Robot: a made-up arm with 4 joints.
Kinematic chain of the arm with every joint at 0, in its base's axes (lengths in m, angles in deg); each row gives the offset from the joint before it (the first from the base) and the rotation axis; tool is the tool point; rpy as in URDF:
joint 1: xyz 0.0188 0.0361 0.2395 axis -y
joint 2: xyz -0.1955 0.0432 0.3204 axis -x
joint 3: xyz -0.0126 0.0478 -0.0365 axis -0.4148 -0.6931 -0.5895
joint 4: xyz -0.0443 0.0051 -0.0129 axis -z
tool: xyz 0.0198 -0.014 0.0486 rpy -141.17 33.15 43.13
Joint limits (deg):
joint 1: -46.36..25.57
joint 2: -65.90..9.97
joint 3: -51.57..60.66
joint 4: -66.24..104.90
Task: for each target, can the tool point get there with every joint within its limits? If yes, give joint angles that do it. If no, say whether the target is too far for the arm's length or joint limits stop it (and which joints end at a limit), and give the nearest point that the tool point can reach.
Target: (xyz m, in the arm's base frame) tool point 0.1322 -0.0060 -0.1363
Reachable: no: joint limits stop it (at a limit: joint 1, joint 2, joint 3, joint 4) | nearest point -0.3312 0.1518 0.3490 | short by 0.689 m
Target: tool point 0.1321 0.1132 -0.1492
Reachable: no: joint limits stop it (at a limit: joint 1, joint 2, joint 3, joint 4) | nearest point -0.3312 0.1518 0.3490 | short by 0.681 m
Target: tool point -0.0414 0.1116 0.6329
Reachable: yes | joints -27.46 -1.52 -3.52 14.94
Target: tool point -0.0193 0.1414 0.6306
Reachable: yes | joints -31.08 -2.85 21.29 -32.22
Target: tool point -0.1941 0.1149 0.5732
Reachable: yes | joints -3.56 0.30 -2.10 6.59
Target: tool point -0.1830 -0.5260 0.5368
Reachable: no: too far | nearest point -0.2026 0.0657 0.5656 | short by 0.593 m
